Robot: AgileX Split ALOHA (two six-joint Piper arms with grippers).
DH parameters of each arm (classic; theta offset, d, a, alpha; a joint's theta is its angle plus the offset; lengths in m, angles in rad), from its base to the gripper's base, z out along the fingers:
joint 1: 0 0.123 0 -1.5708
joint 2: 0.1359 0 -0.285 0
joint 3: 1.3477 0 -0.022 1.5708
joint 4: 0 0.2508 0 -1.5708
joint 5: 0 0 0.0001 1.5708
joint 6: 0 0.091 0 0
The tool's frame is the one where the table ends.
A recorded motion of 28 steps. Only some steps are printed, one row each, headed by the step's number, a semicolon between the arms.
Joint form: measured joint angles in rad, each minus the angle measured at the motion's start. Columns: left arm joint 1, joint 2, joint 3, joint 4, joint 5, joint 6; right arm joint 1, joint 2, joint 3, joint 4, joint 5, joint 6.
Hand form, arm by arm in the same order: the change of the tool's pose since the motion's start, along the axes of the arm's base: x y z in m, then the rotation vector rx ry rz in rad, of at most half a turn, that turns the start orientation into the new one. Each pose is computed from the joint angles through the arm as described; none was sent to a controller.
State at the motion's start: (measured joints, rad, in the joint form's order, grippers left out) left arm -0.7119 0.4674 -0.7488 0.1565 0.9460 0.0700; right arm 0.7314 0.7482 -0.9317 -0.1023 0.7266 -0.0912
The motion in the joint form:
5: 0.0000 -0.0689 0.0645 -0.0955 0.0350 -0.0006; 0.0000 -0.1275 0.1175 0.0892 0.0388 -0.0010
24: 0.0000 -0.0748 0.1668 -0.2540 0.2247 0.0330; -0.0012 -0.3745 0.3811 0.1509 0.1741 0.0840
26: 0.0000 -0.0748 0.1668 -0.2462 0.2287 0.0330; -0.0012 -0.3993 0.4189 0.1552 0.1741 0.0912
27: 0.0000 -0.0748 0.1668 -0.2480 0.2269 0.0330; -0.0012 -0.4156 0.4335 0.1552 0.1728 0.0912
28: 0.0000 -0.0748 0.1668 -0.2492 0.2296 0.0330; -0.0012 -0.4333 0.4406 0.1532 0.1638 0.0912
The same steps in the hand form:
5: -0.0139 0.0028 -0.0186 -0.0490 0.0823 -0.0307; -0.0248 -0.0151 -0.0250 0.0444 0.0786 0.0226
24: -0.0290 -0.0010 -0.0609 0.0425 0.3827 -0.0963; -0.0630 -0.0436 -0.0972 0.0430 0.2791 -0.0097
26: -0.0287 -0.0003 -0.0612 0.0505 0.3812 -0.0929; -0.0654 -0.0454 -0.1074 0.0419 0.2955 -0.0135
27: -0.0287 -0.0005 -0.0611 0.0481 0.3809 -0.0937; -0.0670 -0.0468 -0.1109 0.0439 0.2933 -0.0132
28: -0.0290 -0.0005 -0.0613 0.0490 0.3837 -0.0942; -0.0684 -0.0483 -0.1115 0.0557 0.2776 -0.0121

